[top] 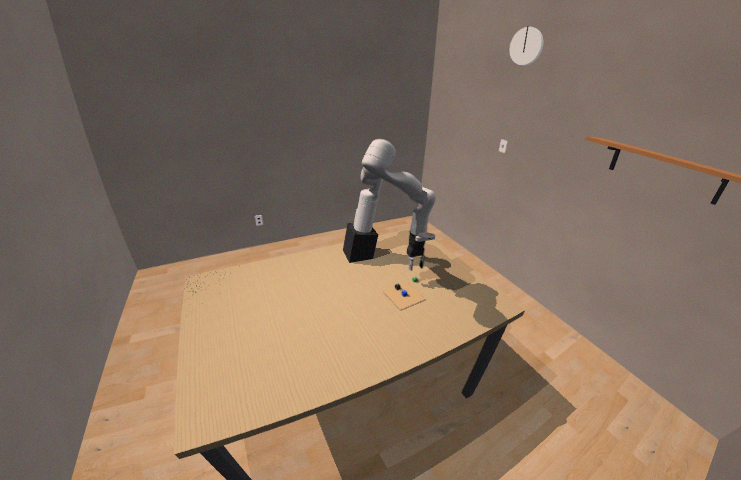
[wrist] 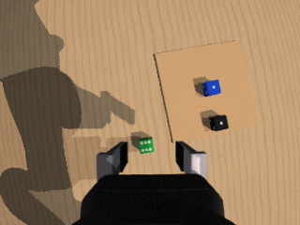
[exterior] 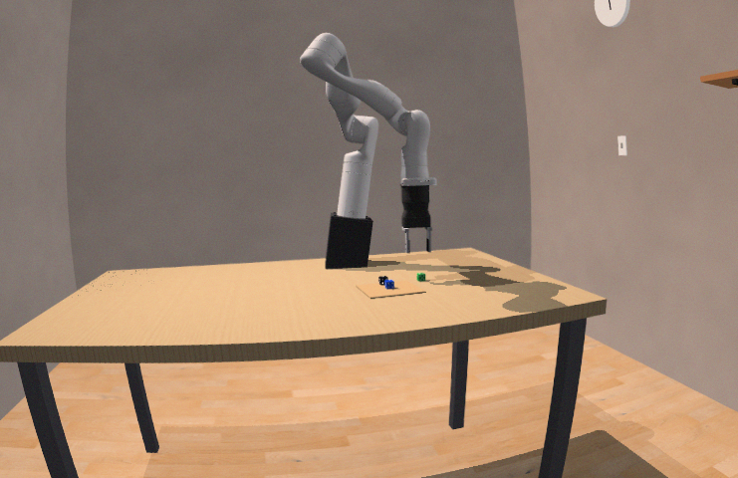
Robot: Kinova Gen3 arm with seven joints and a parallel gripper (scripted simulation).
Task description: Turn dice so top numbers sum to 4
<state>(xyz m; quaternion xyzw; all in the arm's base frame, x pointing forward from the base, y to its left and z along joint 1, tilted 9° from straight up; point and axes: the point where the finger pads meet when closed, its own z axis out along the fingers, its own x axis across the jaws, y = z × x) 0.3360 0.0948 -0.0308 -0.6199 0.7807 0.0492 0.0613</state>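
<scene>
Now: hand 9 cm above the green die and 1 cm to the right of it. Also, from my hand: black die 10 cm to the right, 8 cm below; then tan mat 10 cm to the right, 9 cm below, 6 cm ahead; then blue die 10 cm to the right, 8 cm below, 6 cm ahead.
</scene>
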